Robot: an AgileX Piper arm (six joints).
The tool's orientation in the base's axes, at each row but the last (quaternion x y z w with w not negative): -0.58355 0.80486 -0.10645 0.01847; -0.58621 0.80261 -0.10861 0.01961; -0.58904 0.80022 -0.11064 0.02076; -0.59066 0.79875 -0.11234 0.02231; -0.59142 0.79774 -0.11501 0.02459; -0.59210 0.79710 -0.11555 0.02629; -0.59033 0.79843 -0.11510 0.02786; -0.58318 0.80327 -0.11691 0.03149; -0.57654 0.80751 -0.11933 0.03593; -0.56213 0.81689 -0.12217 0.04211; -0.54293 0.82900 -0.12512 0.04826; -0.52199 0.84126 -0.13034 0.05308
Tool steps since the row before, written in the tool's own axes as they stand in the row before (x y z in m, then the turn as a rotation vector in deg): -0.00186 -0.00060 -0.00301 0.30 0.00 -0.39; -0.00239 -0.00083 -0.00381 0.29 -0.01 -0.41; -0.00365 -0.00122 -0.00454 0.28 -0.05 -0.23; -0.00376 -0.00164 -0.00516 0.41 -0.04 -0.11; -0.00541 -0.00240 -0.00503 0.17 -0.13 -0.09; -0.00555 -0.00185 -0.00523 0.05 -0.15 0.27; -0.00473 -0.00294 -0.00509 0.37 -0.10 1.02; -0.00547 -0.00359 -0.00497 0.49 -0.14 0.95; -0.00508 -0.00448 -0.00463 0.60 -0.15 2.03; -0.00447 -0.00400 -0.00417 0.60 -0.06 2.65; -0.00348 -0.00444 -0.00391 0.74 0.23 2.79; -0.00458 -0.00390 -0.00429 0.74 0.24 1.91
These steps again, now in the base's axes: 0.00069 0.00203 0.00288 -0.16 -0.22 0.41; 0.00092 0.00260 0.00365 -0.15 -0.21 0.43; 0.00152 0.00381 0.00432 -0.08 -0.24 0.26; 0.00180 0.00390 0.00500 -0.10 -0.38 0.16; 0.00299 0.00525 0.00488 0.06 -0.18 0.13; 0.00245 0.00557 0.00495 0.17 -0.13 -0.23; 0.00326 0.00444 0.00515 0.17 -0.53 -0.94; 0.00415 0.00487 0.00516 0.15 -0.65 -0.85; 0.00492 0.00410 0.00513 0.34 -0.92 -1.88; 0.00440 0.00343 0.00471 0.38 -0.98 -2.51; 0.00451 0.00210 0.00473 0.10 -1.02 -2.71; 0.00446 0.00315 0.00498 -0.11 -0.87 -1.87
